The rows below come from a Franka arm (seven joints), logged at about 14 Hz.
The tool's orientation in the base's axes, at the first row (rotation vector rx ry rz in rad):
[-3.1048 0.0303 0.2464]
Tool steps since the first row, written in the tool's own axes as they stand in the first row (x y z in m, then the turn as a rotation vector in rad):
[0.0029 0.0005 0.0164 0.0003 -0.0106 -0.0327]
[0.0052 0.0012 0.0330 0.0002 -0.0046 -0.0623]
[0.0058 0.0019 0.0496 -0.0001 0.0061 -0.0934]
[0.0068 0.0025 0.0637 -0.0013 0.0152 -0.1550]
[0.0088 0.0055 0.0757 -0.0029 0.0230 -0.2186]
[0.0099 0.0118 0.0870 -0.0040 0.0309 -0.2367]
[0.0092 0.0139 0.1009 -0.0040 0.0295 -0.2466]
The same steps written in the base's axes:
[0.0003 -0.0001 -0.0167 0.0057 0.0097 0.0325]
[-0.0001 -0.0004 -0.0334 0.0101 0.0028 0.0616]
[-0.0021 -0.0006 -0.0499 0.0145 -0.0087 0.0921]
[-0.0034 -0.0008 -0.0640 0.0228 -0.0196 0.1528]
[-0.0033 -0.0035 -0.0763 0.0311 -0.0291 0.2157]
[-0.0042 -0.0095 -0.0877 0.0326 -0.0375 0.2335]
[-0.0071 -0.0112 -0.1014 0.0342 -0.0364 0.2433]

